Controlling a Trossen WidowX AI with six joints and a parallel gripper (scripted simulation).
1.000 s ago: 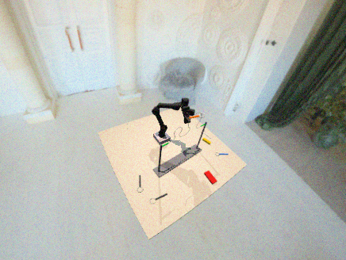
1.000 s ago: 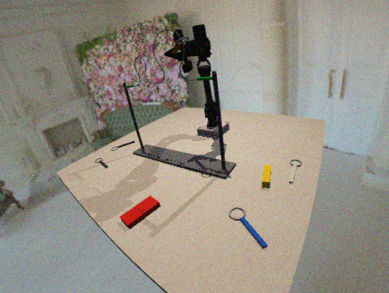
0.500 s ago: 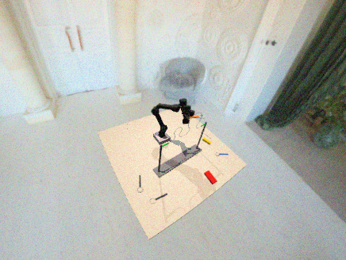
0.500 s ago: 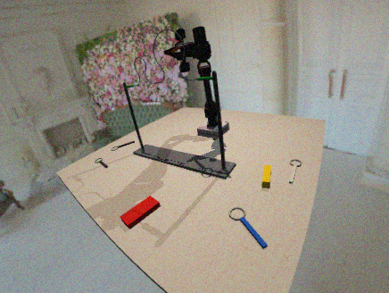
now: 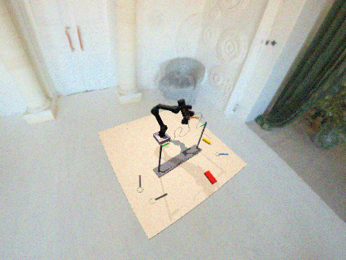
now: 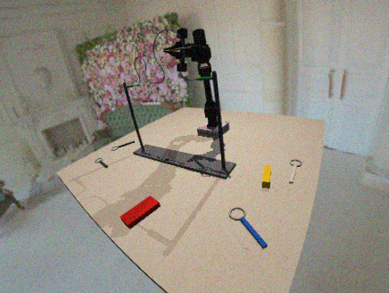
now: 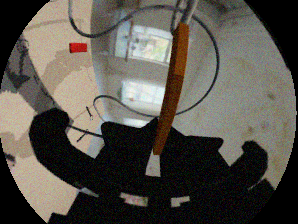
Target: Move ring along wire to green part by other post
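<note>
My gripper tip is 10 mm short of the orange-handled ring, 90 mm to the right of it and 10 mm above it. Also, from my gripper tip: red block: 390 mm ahead, 60 mm to the left, 520 mm below; yellow block: 60 mm ahead, 430 mm to the left, 510 mm below; blue-handled ring: 290 mm ahead, 410 mm to the left, 520 mm below.
</note>
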